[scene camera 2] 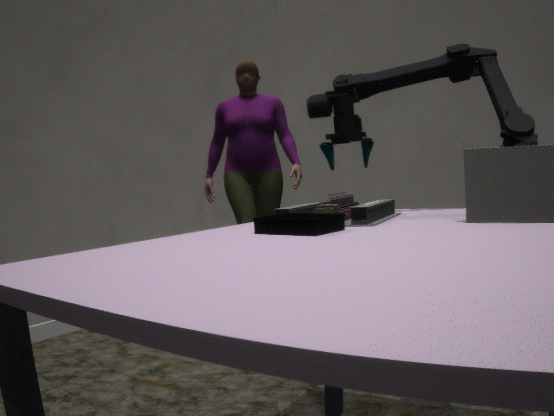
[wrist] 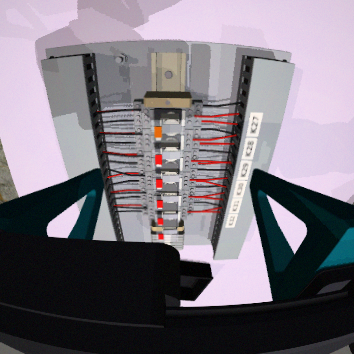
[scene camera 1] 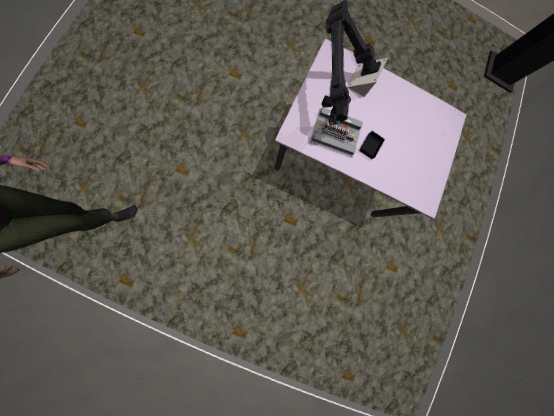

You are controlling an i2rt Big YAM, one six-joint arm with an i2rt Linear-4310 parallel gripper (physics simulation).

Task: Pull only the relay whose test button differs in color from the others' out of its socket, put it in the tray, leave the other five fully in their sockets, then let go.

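Pixels of known places: gripper, between the fingertips: (scene camera 2: 349, 169) (wrist: 176, 176) (scene camera 1: 332, 117); arm's base, origin of its link: (scene camera 2: 524, 175) (scene camera 1: 371, 69).
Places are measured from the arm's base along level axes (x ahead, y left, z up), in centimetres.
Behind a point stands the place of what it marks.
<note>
Six relays sit in a row of sockets on the panel (scene camera 1: 336, 143) {x 58.6, y -1.4, z -5.7 cm} (scene camera 2: 372, 212) (wrist: 70, 100) {x 59.5, y -13.3, z -5.7 cm}. The relay with the orange test button (wrist: 158, 132) {x 50.6, y -11.9, z -3.0 cm} is at the K27 end, beside a tan end block. The other relays (wrist: 170, 161) {x 49.0, y -7.2, z -6.2 cm} have red buttons. All appear seated in the wrist view; the nearest are small and foreshortened. My gripper (scene camera 1: 338, 121) {x 49.2, y -11.9, z 3.4 cm} (scene camera 2: 349, 168) {x 49.2, y -11.9, z 3.4 cm} (wrist: 176, 176) {x 49.2, y -11.9, z 3.4 cm} is open and empty, pointing down well above the panel, its fingers on either side of the row. The black tray (scene camera 1: 372, 145) {x 45.7, y 23.5, z -9.6 cm} (scene camera 2: 300, 225) {x 42.6, y 28.7, z -7.9 cm} stands beside the panel; part of it (wrist: 199, 281) {x 38.8, y 23.8, z -8.7 cm} shows in the wrist view.
Two raised wire ducts (wrist: 267, 110) {x 40.2, y -14.7, z -5.7 cm} flank the relays, and red and black wires (wrist: 215, 140) {x 43.6, y -8.9, z -9.7 cm} run between ducts and sockets. The arm's pale base box (scene camera 1: 367, 80) {x 10.3, y 0.3, z 1.0 cm} (scene camera 2: 507, 185) {x 3.7, y 5.8, z -1.9 cm} stands on the table (scene camera 1: 415, 140) {x 26.0, y 52.8, z -10.0 cm} (scene camera 2: 225, 280) {x 29.8, y 69.6, z -10.0 cm}. A person (scene camera 2: 252, 135) stands beyond the table.
</note>
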